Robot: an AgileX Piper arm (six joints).
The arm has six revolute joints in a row. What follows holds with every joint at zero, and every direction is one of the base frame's.
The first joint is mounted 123 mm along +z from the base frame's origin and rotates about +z.
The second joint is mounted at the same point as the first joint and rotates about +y.
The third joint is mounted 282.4 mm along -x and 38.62 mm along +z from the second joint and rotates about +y.
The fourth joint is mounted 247.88 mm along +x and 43.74 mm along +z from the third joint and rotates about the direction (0.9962, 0, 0.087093).
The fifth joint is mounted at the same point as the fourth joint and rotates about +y.
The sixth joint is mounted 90.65 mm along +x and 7.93 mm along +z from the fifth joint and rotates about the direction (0.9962, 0, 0.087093).
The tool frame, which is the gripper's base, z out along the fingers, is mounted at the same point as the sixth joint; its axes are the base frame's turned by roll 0, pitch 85.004 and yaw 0 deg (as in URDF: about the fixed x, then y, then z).
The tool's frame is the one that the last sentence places.
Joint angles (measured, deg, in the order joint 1, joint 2, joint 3, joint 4, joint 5, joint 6), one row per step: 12.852, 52.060, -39.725, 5.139, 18.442, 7.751; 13.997, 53.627, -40.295, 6.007, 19.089, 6.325; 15.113, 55.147, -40.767, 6.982, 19.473, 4.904; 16.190, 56.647, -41.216, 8.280, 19.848, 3.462; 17.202, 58.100, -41.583, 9.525, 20.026, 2.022; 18.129, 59.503, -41.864, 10.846, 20.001, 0.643; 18.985, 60.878, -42.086, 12.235, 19.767, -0.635; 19.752, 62.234, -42.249, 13.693, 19.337, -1.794; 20.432, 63.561, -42.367, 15.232, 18.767, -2.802; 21.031, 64.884, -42.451, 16.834, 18.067, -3.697; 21.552, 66.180, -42.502, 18.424, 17.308, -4.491; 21.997, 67.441, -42.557, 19.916, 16.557, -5.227; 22.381, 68.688, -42.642, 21.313, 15.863, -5.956; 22.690, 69.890, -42.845, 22.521, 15.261, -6.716; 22.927, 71.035, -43.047, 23.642, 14.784, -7.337
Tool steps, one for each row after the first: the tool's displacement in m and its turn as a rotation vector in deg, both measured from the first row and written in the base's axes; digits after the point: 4 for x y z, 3 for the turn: 0.0042, 0.0055, -0.0028, -0.766, 1.458, 1.725; 0.0082, 0.0111, -0.0058, -1.389, 2.717, 3.402; 0.0119, 0.0169, -0.0090, -1.724, 4.024, 5.020; 0.0154, 0.0226, -0.0123, -2.077, 5.150, 6.560; 0.0187, 0.0280, -0.0158, -2.274, 6.139, 7.941; 0.0220, 0.0332, -0.0194, -2.289, 6.995, 9.140; 0.0252, 0.0382, -0.0230, -2.113, 7.751, 10.115; 0.0285, 0.0429, -0.0267, -1.718, 8.454, 10.847; 0.0318, 0.0473, -0.0305, -1.164, 9.116, 11.353; 0.0351, 0.0513, -0.0345, -0.543, 9.760, 11.669; 0.0383, 0.0549, -0.0384, 0.029, 10.371, 11.861; 0.0415, 0.0582, -0.0423, 0.506, 10.973, 11.990; 0.0448, 0.0612, -0.0455, 0.804, 11.446, 12.115; 0.0480, 0.0638, -0.0488, 1.124, 12.004, 12.140
